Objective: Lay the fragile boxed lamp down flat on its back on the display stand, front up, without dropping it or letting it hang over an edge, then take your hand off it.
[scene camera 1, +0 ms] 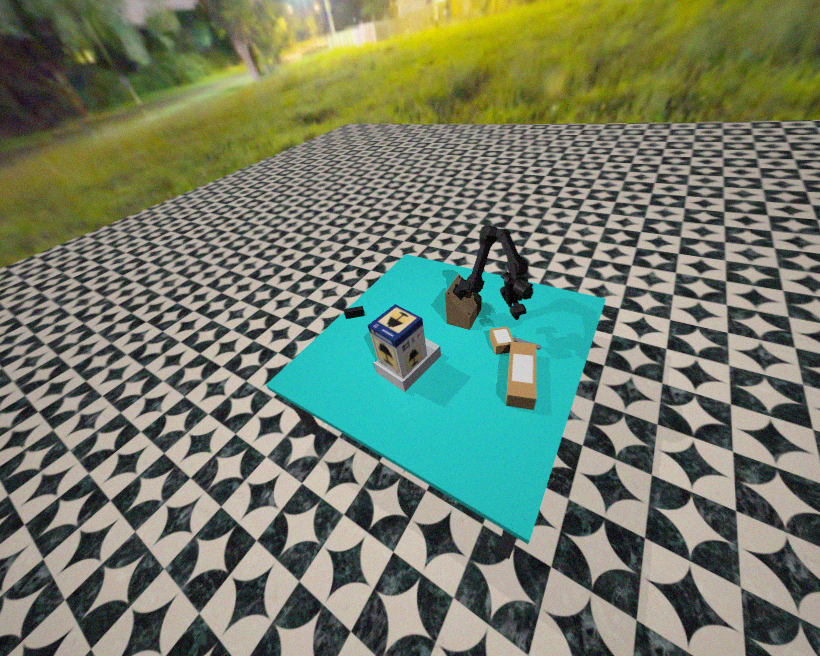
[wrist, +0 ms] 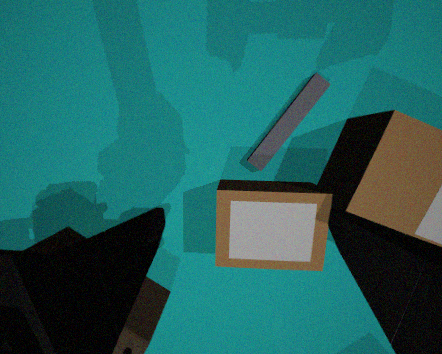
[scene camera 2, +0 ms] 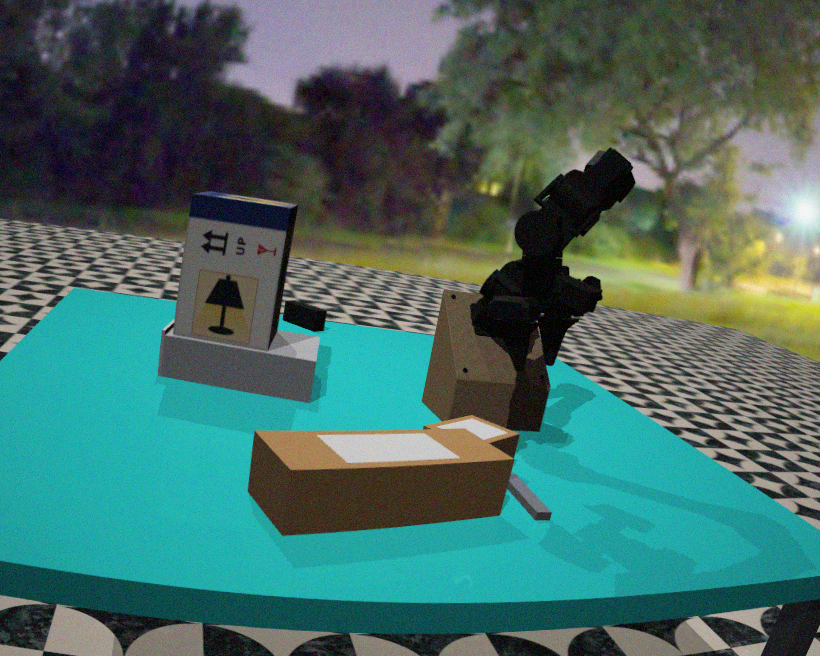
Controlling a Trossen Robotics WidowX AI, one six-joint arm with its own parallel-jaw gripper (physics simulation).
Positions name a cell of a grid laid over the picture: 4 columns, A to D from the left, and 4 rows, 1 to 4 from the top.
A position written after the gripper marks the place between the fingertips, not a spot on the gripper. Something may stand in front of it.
The gripper (scene camera 2: C3) is open, holding nothing. Also in view: a thin grey bar (scene camera 2: C4). A black block (scene camera 2: B2) rests on the table. Also in view: a grey display stand (scene camera 2: B3).
The thin grey bar shows as well in the wrist view (wrist: C1). The gripper shows as well in the wrist view (wrist: C3). The grey display stand also shows in scene camera 1 (scene camera 1: C3). The wrist view misses the black block: it is out of frame.
